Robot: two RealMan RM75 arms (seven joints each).
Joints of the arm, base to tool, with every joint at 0 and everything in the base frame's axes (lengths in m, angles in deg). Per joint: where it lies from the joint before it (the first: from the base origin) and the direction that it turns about. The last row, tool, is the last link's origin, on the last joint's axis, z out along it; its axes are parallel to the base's.
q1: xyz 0 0 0.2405 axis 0 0 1
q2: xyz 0 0 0 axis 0 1 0
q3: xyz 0 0 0.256 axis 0 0 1
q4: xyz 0 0 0 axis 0 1 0
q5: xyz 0 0 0.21 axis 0 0 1
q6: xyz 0 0 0 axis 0 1 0
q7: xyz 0 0 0.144 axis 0 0 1
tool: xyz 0 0 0
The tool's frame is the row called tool.
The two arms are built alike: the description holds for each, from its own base.
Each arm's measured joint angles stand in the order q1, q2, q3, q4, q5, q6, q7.
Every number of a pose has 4 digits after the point. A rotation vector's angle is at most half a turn.
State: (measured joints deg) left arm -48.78 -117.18 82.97 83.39 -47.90 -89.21 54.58; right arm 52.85 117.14 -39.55 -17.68 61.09 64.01 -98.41
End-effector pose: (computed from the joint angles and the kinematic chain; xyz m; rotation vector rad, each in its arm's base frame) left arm -0.0373 0.3628 -0.0040 -2.9247 0.1011 0.2284; right arm 0.1912 0.4217 -0.0518 -2.6968 0.6227 0.4751
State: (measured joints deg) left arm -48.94 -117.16 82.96 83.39 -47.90 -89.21 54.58; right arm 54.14 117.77 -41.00 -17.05 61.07 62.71 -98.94
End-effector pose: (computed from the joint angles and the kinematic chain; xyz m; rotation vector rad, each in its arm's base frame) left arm -0.0363 0.3630 -0.0039 -2.9241 0.1050 0.2282; right arm 0.1832 0.4222 -0.0607 -2.7204 0.5849 0.4471
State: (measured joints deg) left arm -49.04 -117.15 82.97 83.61 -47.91 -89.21 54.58; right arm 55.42 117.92 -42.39 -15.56 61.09 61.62 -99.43
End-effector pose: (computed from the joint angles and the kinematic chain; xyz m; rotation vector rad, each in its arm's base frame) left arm -0.0349 0.3629 -0.0034 -2.9221 0.1123 0.2260; right arm 0.1782 0.4215 -0.0685 -2.7464 0.5604 0.4164
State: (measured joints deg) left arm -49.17 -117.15 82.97 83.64 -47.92 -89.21 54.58; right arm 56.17 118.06 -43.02 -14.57 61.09 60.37 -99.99
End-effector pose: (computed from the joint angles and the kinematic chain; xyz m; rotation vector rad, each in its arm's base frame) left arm -0.0340 0.3629 -0.0034 -2.9217 0.1162 0.2252; right arm 0.1763 0.4218 -0.0732 -2.7522 0.5445 0.3935
